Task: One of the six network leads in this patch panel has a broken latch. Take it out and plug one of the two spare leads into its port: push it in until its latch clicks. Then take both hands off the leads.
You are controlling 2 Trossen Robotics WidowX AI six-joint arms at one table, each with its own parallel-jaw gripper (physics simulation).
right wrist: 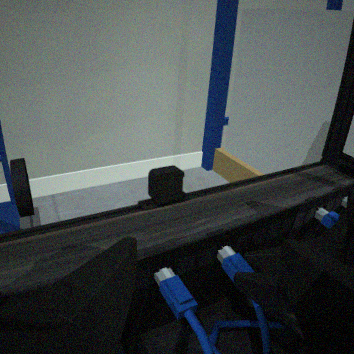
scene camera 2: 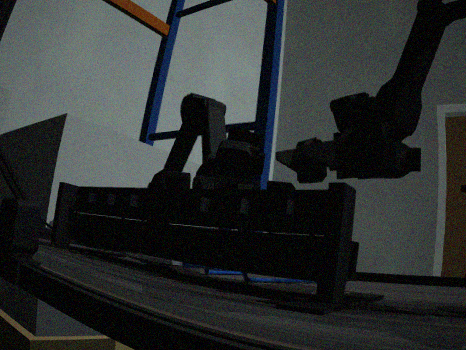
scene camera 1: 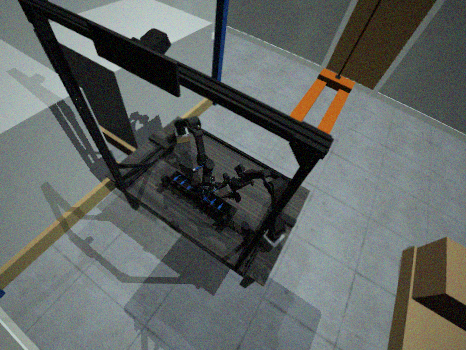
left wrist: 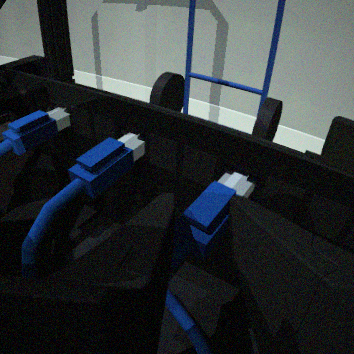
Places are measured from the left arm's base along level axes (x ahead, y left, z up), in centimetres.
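Where they show: left gripper, fingertip midpoint: (right wrist: 238,268) (scene camera 1: 205,198) (left wrist: 200,206); right gripper, fingertip midpoint: (right wrist: 209,250) (scene camera 2: 288,153) (scene camera 1: 218,193); left arm's base at its link origin: (scene camera 1: 181,131); right arm's base at its link origin: (scene camera 1: 273,235).
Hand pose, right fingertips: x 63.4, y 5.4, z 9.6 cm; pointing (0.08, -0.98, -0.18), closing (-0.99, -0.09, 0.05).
Note:
Each offset is from my right fingertips to the top centre of the thing. "spot": to the spot under its first point. Level surfaces: height alone.
The dark patch panel {dx -8.4, dy -10.8, dz -5.6 cm} (scene camera 1: 227,216) (scene camera 2: 210,250) stands on the table. Several blue leads with clear plug ends sit along it. In the left wrist view, one blue lead {dx -2.6, dy -7.8, dz -7.1 cm} (left wrist: 210,202) sits with its plug at the panel. My left gripper (left wrist: 200,206) is shut on the sides of this lead's plug; its tips are hidden behind the panel in scene camera 2. In the right wrist view, two blue leads {dx +1.7, dy -4.9, dz -7.0 cm} (right wrist: 175,294) (right wrist: 234,262) show below; a dark finger covers part of the second. My right gripper (scene camera 2: 278,156) is open, above the panel's right part. I cannot make out the latches.
Two neighbouring leads {spot: dx +0.9, dy -4.3, dz -7.5 cm} (left wrist: 107,159) {spot: dx +5.0, dy -1.2, dz -7.4 cm} (left wrist: 34,127) sit to the left in the left wrist view, close to the left gripper. A dark frame (scene camera 1: 250,115) stands around the wooden table {dz -16.5 cm} (scene camera 1: 155,205). Cables trail low beside the panel. The two arms are close together.

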